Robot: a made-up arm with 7 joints. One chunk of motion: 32 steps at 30 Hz.
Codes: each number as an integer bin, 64 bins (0 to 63) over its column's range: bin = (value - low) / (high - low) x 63, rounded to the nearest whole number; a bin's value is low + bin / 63 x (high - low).
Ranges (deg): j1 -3.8..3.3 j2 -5..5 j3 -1.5..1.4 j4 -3.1..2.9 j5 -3.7..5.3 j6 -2..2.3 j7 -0.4..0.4
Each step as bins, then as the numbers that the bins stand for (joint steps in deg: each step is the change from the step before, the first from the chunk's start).
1 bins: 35 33 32 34 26 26 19
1 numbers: 0.144 0.238 -0.027 0.138 0.014 -0.225 -0.159
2 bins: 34 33 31 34 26 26 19
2 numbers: 0.032 0.238 -0.073 0.138 0.014 -0.225 -0.159
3 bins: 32 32 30 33 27 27 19
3 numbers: -0.194 0.079 -0.119 0.043 0.157 -0.157 -0.159
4 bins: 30 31 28 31 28 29 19
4 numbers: -0.419 -0.079 -0.211 -0.148 0.300 -0.021 -0.159
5 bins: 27 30 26 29 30 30 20
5 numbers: -0.757 -0.238 -0.303 -0.338 0.586 0.048 -0.146
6 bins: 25 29 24 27 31 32 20
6 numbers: -0.983 -0.397 -0.395 -0.529 0.729 0.184 -0.146
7 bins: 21 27 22 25 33 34 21
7 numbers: -1.433 -0.714 -0.487 -0.719 1.014 0.321 -0.133
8 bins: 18 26 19 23 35 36 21
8 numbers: -1.771 -0.873 -0.625 -0.910 1.300 0.457 -0.133
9 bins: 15 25 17 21 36 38 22
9 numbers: -2.110 -1.032 -0.717 -1.100 1.443 0.594 -0.121
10 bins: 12 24 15 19 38 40 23
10 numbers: -2.448 -1.190 -0.810 -1.290 1.729 0.730 -0.108
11 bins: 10 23 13 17 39 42 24
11 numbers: -2.673 -1.349 -0.902 -1.481 1.871 0.867 -0.095
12 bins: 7 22 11 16 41 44 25
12 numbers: -3.011 -1.508 -0.994 -1.576 2.157 1.003 -0.083
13 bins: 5 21 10 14 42 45 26
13 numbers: -3.237 -1.667 -1.040 -1.767 2.300 1.071 -0.070
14 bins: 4 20 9 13 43 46 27
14 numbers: -3.349 -1.825 -1.086 -1.862 2.443 1.140 -0.057
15 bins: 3 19 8 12 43 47 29
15 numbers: -3.462 -1.984 -1.132 -1.957 2.443 1.208 -0.032
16 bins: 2 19 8 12 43 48 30
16 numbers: -3.575 -1.984 -1.132 -1.957 2.443 1.276 -0.019
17 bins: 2 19 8 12 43 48 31
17 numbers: -3.575 -1.984 -1.132 -1.957 2.443 1.276 -0.006
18 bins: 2 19 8 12 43 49 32
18 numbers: -3.575 -1.984 -1.132 -1.957 2.443 1.344 0.006
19 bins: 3 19 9 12 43 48 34
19 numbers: -3.462 -1.984 -1.086 -1.957 2.443 1.276 0.032
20 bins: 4 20 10 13 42 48 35
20 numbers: -3.349 -1.825 -1.040 -1.862 2.300 1.276 0.044
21 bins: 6 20 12 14 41 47 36
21 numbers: -3.124 -1.825 -0.948 -1.767 2.157 1.208 0.057
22 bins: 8 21 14 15 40 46 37
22 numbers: -2.898 -1.667 -0.856 -1.671 2.014 1.140 0.070
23 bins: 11 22 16 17 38 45 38
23 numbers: -2.560 -1.508 -0.763 -1.481 1.729 1.071 0.083
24 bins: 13 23 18 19 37 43 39
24 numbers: -2.335 -1.349 -0.671 -1.290 1.586 0.935 0.095
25 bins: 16 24 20 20 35 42 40
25 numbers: -1.997 -1.190 -0.579 -1.195 1.300 0.867 0.108
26 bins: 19 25 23 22 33 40 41
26 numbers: -1.659 -1.032 -0.441 -1.005 1.014 0.730 0.121
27 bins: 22 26 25 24 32 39 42
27 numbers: -1.321 -0.873 -0.349 -0.814 0.871 0.662 0.133
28 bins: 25 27 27 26 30 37 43
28 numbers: -0.983 -0.714 -0.257 -0.624 0.586 0.525 0.146
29 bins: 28 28 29 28 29 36 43
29 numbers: -0.644 -0.556 -0.165 -0.433 0.443 0.457 0.146
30 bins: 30 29 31 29 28 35 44
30 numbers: -0.419 -0.397 -0.073 -0.338 0.300 0.389 0.159
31 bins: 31 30 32 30 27 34 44
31 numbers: -0.306 -0.238 -0.027 -0.243 0.157 0.321 0.159
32 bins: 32 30 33 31 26 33 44
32 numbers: -0.194 -0.238 0.019 -0.148 0.014 0.252 0.159
